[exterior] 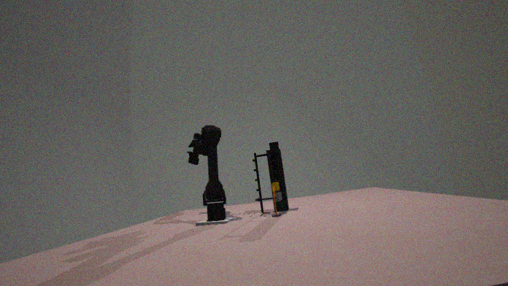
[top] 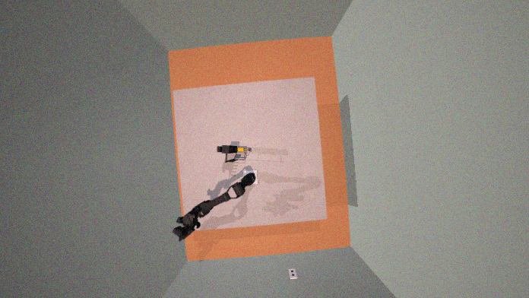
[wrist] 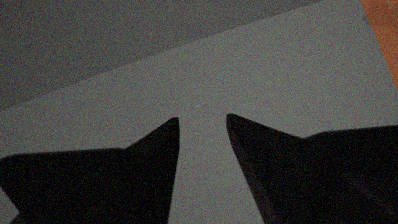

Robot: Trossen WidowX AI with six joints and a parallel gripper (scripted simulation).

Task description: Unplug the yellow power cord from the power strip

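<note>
The yellow plug is 49 cm ahead of my gripper tip, 42 cm to the right of it and 27 cm below it.
</note>
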